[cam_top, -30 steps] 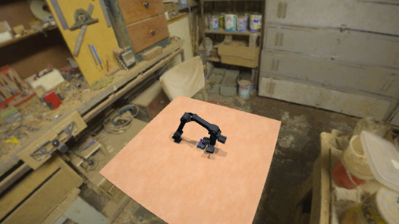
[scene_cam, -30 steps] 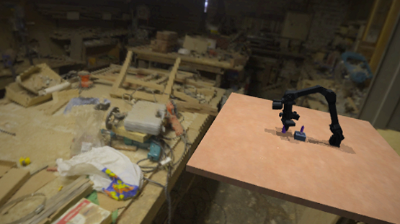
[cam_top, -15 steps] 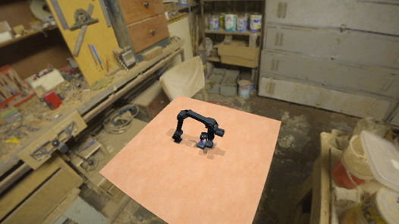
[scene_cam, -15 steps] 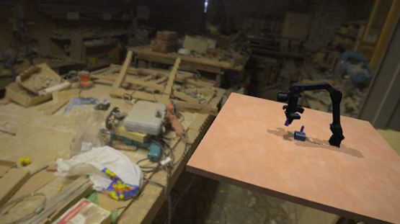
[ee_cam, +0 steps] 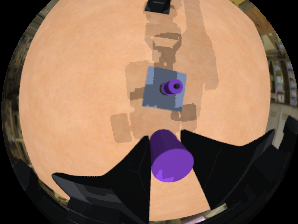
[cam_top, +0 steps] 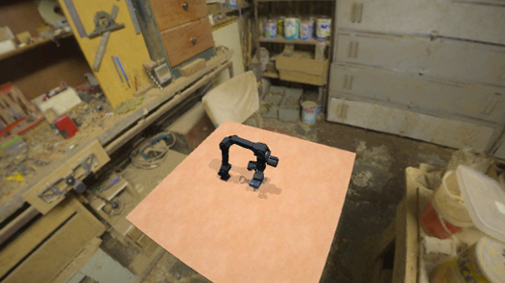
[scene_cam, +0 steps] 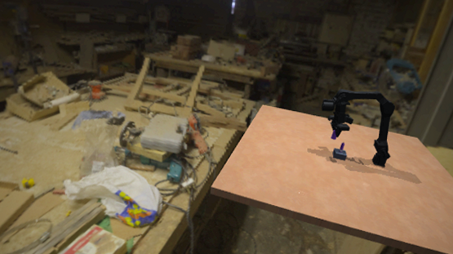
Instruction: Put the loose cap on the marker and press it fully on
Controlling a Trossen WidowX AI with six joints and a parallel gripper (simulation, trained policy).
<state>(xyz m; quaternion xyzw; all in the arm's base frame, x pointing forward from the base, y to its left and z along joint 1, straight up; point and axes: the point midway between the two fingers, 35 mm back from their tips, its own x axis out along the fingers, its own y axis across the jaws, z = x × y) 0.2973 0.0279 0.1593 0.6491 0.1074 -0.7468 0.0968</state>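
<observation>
My gripper tip is now 50 mm past the blue-grey holder block, 10 mm to the right of it and 110 mm above it. Also, from my gripper tip: purple cap: 10 mm ahead, 10 mm above.
</observation>
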